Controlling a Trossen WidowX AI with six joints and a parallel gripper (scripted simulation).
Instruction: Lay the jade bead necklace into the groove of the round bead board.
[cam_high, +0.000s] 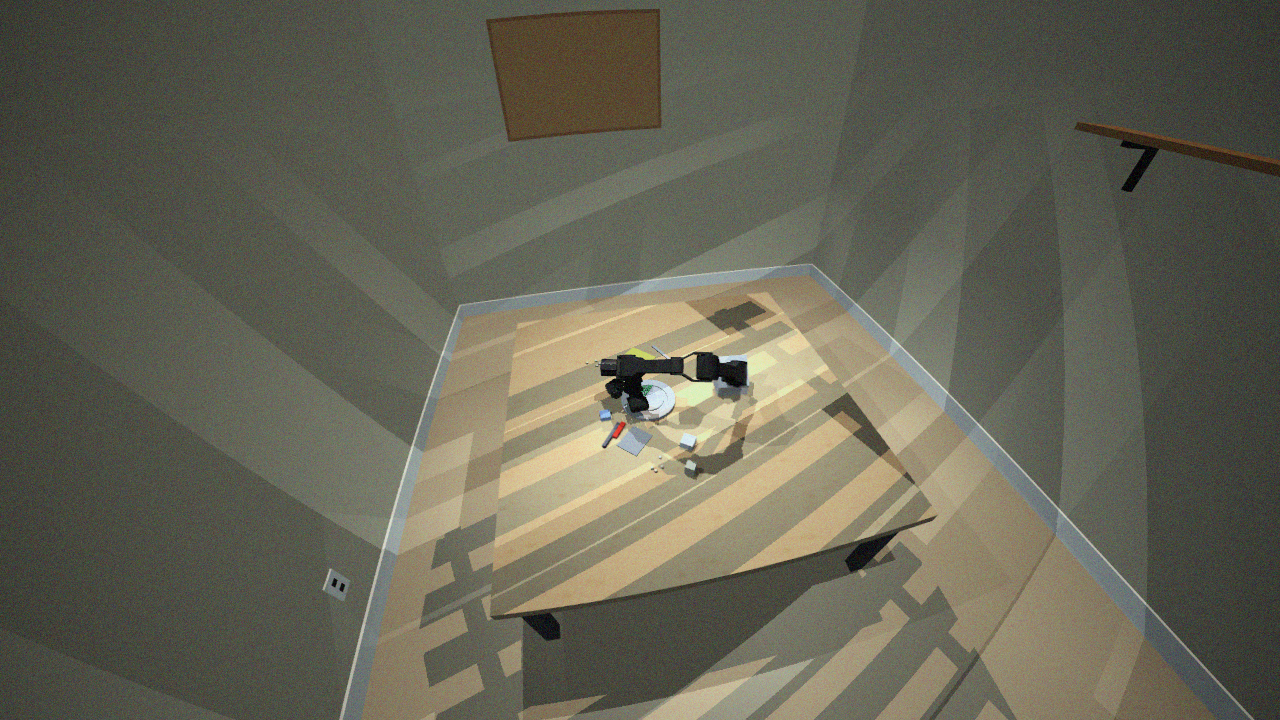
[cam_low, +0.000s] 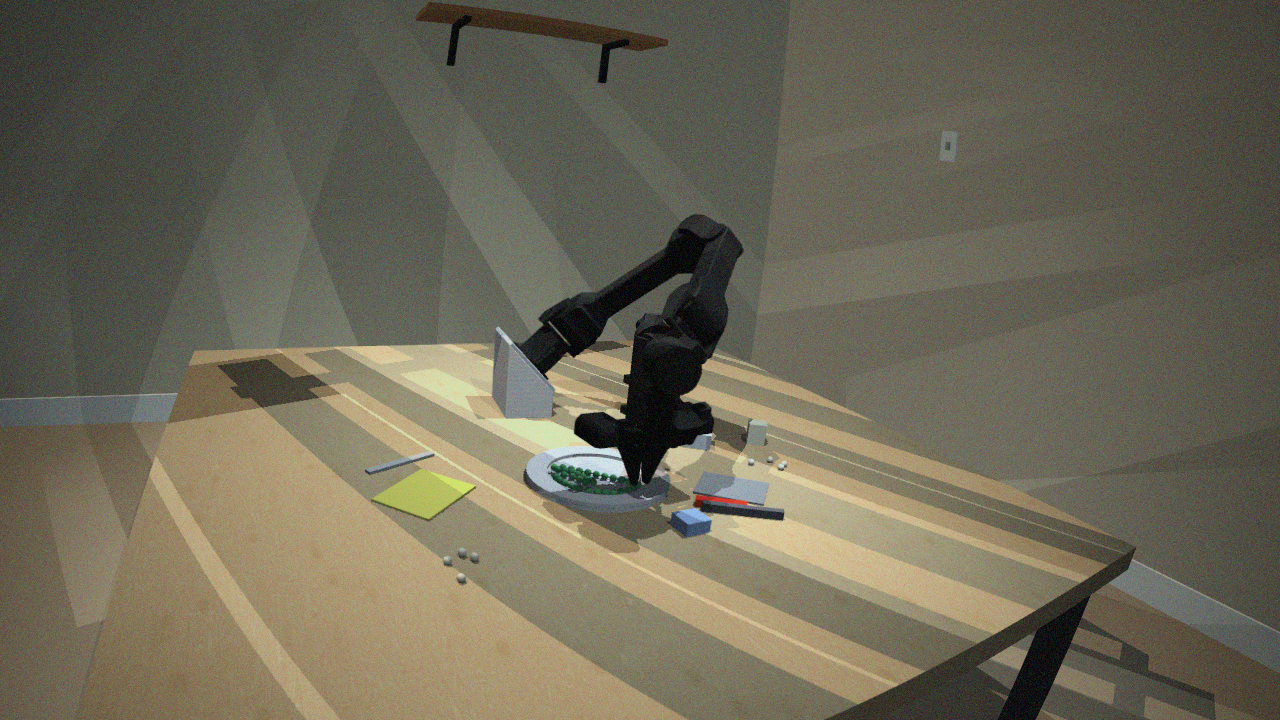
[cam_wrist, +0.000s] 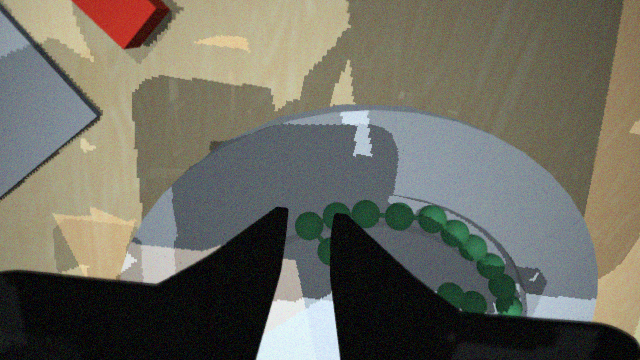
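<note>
The round grey bead board lies 60 mm behind my gripper tip, 30 mm to the right of it and 10 mm below it. Round my gripper tip: grey plate (40 mm ahead, 140 mm to the left, 20 mm below); then blue block (110 mm ahead, 10 mm below); then red and black pen (90 mm ahead, 90 mm to the left, 10 mm below).
</note>
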